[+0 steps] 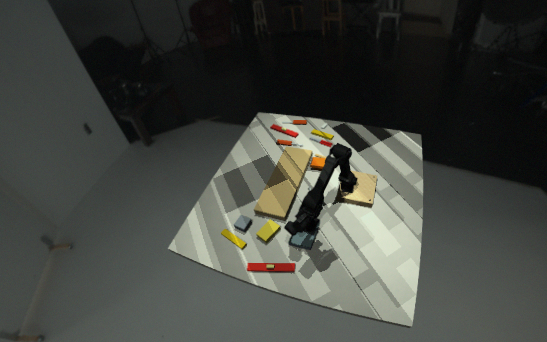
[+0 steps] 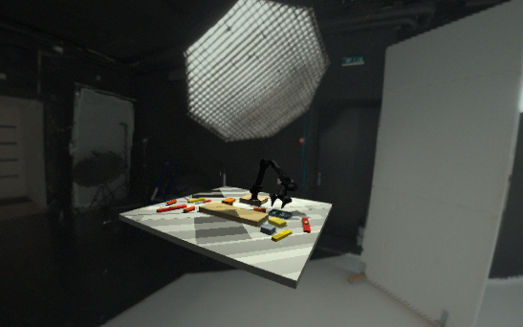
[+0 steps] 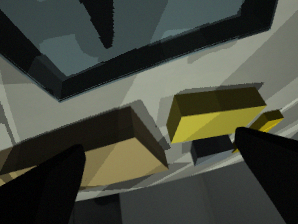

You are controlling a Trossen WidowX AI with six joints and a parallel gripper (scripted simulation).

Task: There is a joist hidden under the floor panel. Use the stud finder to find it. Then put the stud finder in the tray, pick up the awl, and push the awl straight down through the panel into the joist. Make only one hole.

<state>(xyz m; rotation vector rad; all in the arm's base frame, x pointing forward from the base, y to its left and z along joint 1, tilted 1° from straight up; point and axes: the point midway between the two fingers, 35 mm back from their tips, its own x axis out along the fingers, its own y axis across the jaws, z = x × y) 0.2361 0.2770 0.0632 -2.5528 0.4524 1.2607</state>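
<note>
Now: gripper tip 44 cm to the left of the stud finder, 10 cm past it and 6 cm above it. From my gripper tip the other things lie so: blue-grey tray: 6 cm below, 6 cm behind, 2 cm to the left; then yellow block: 12 cm ahead, 6 cm below, 4 cm to the left; then grey block: 27 cm ahead, 6 cm below, 2 cm to the left.
</note>
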